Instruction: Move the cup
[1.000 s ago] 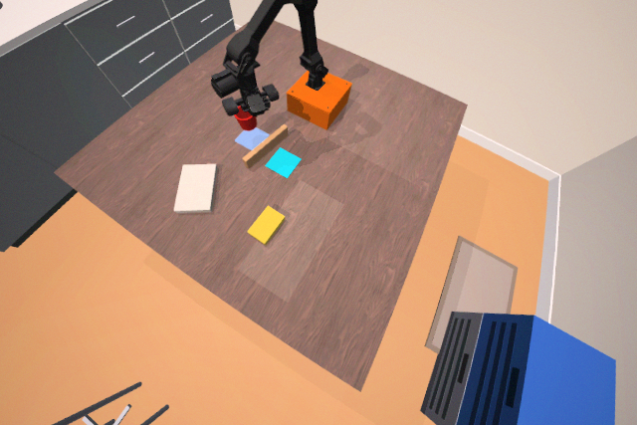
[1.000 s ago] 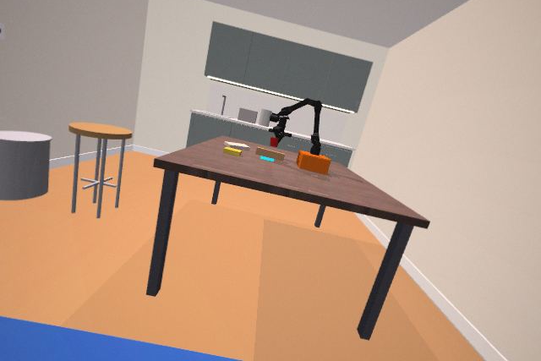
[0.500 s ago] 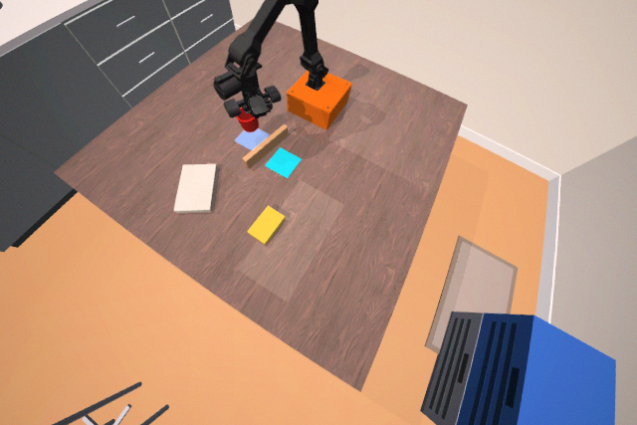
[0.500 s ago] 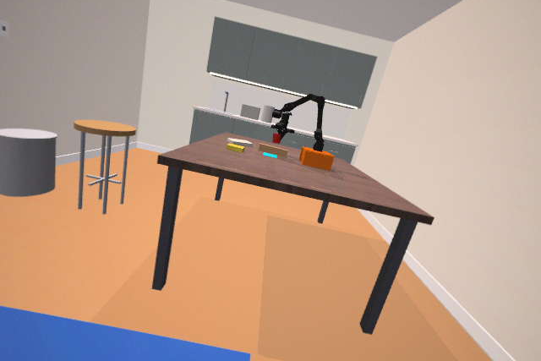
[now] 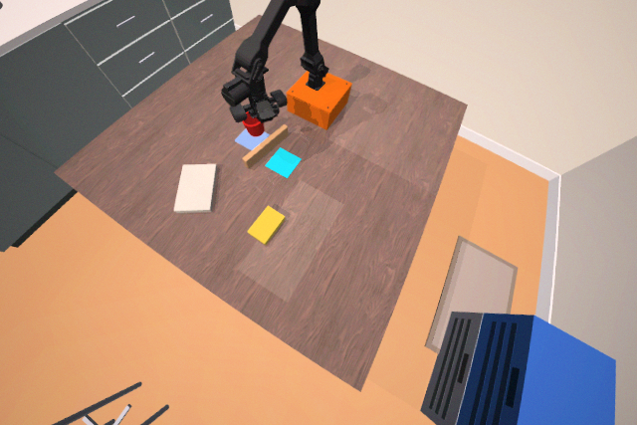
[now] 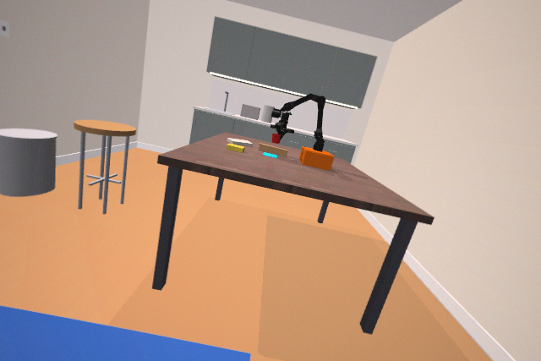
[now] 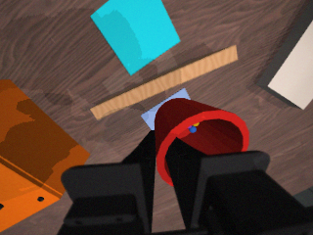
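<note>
Right now the cyan pad is 120 mm to the left of my gripper tip, 120 mm below it and 40 mm ahead of it. Also, from my gripper tip: wooden bar 100 mm below, 30 mm to the left, 30 mm ahead; red cup 30 mm ahead, 20 mm to the right; lavender pad 120 mm below, 50 mm to the right, 20 mm ahead.
</note>
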